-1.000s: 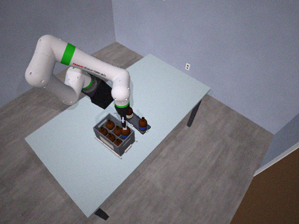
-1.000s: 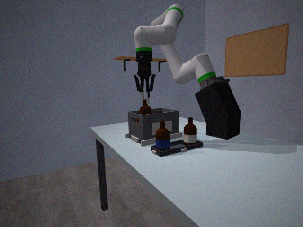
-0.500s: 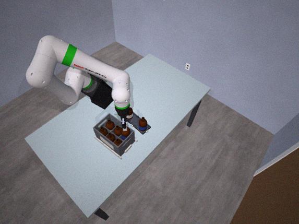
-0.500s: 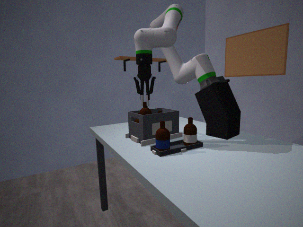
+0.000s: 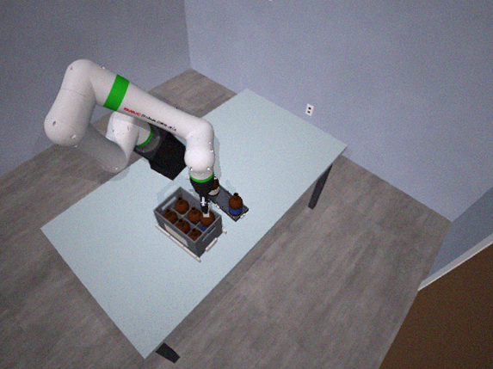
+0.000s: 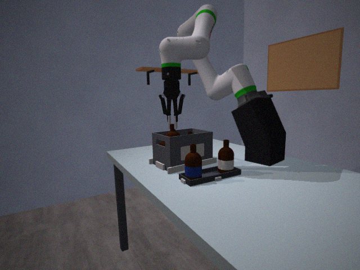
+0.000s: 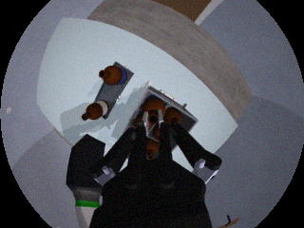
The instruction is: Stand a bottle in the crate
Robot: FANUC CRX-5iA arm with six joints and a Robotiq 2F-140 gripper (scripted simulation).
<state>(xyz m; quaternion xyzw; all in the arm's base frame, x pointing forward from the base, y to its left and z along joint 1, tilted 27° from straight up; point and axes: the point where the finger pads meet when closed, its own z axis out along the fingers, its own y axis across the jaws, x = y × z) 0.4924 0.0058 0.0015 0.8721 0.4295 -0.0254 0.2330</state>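
Right now the grey crate is 80 mm behind my hand, 60 mm to the right of it and 150 mm below it. The rest, counted from my hand: dark tray 110 mm behind, 190 mm to the left, 230 mm below.
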